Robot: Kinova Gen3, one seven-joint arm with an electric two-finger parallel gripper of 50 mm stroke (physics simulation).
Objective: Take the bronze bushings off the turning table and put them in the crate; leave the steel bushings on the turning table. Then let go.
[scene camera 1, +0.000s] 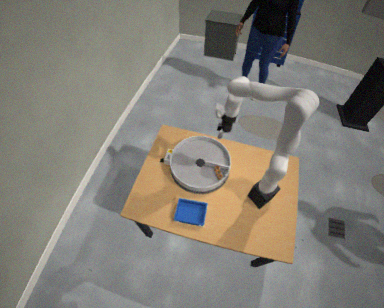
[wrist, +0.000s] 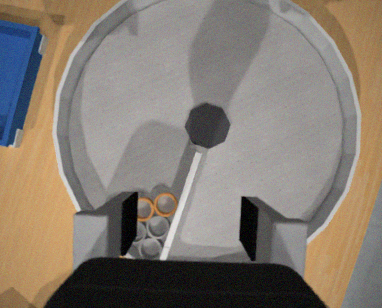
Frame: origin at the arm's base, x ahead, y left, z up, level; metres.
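Seen in the pictures: gripper, between the fingertips: point(scene camera 1: 219, 134) point(wrist: 188, 216); arm's base, origin of its link: point(scene camera 1: 265, 186).
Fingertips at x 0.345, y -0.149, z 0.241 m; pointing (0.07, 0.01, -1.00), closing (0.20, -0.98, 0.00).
Pixels of each thing's top centre, then the offset from my fingertips to it. "spot": a spot on its surface instead. Level surfaces: height alone.
- grey round turning table, centre of its top: point(wrist: 207, 125) point(scene camera 1: 200, 162) dx +0.093, dy -0.006, dz -0.347 m
- orange cluster, a spot on its surface: point(scene camera 1: 218, 172) spot: dx -0.042, dy +0.044, dz -0.354 m
- blue crate, centre of its top: point(scene camera 1: 191, 211) dx +0.085, dy +0.352, dz -0.358 m
- thin straight bar, a spot on its surface: point(wrist: 182, 205) point(scene camera 1: 217, 163) spot: dx -0.022, dy +0.001, dz -0.314 m
- small box with a yellow label, a spot on its surface: point(scene camera 1: 169, 153) spot: dx +0.325, dy -0.035, dz -0.351 m
- wooden table, height of its surface: dz -0.408 m
The grey round turning table point(scene camera 1: 187, 155) point(wrist: 290, 125) has a raised rim and a dark hub. Two bronze bushings point(wrist: 165, 204) point(wrist: 144, 209) stand side by side left of the white bar in the wrist view; a bit of orange shows below them at the gripper's edge. Several steel bushings point(wrist: 158, 227) point(wrist: 150, 247) are packed against them, partly hidden by the left finger. In the scene view the orange cluster point(scene camera 1: 218, 172) is small and blurred. The blue crate point(scene camera 1: 191, 212) point(wrist: 15, 80) looks empty in the scene view. My gripper point(scene camera 1: 220, 134) point(wrist: 188, 216) is open and empty, held high above the table.
A thin straight bar point(scene camera 1: 215, 164) point(wrist: 182, 205) runs from the hub to the rim, right beside the bushings. A small box with a yellow label point(scene camera 1: 169, 153) sits at the turning table's left side. The arm's base point(scene camera 1: 264, 194) stands on the wooden table point(scene camera 1: 240, 220). A person point(scene camera 1: 270, 30) stands behind.
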